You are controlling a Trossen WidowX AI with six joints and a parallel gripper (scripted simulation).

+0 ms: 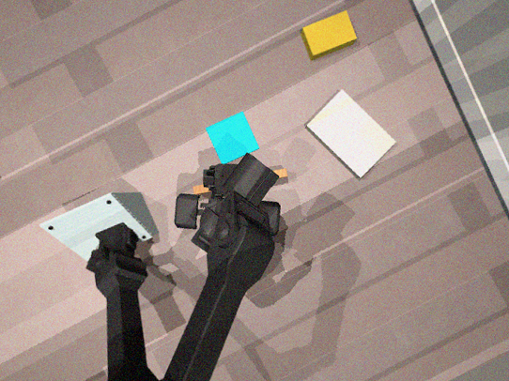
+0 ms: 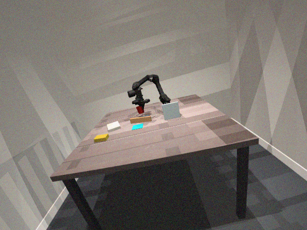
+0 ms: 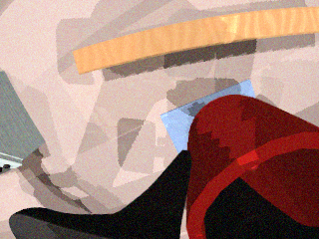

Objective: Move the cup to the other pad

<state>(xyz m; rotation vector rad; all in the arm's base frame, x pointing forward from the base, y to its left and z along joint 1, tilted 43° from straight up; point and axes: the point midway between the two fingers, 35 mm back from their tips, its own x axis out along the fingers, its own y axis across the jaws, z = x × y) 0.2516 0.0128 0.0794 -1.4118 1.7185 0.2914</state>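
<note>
My gripper tip is 160 mm to the right of the cyan pad, 120 mm above it and 60 mm short of it. The rest, counted from my gripper tip: blue pad (120 mm below, 50 mm to the right, 20 mm ahead); then orange bar (90 mm below, 50 mm to the left, 40 mm ahead); then red cup (30 mm ahead, 20 mm to the right).
</note>
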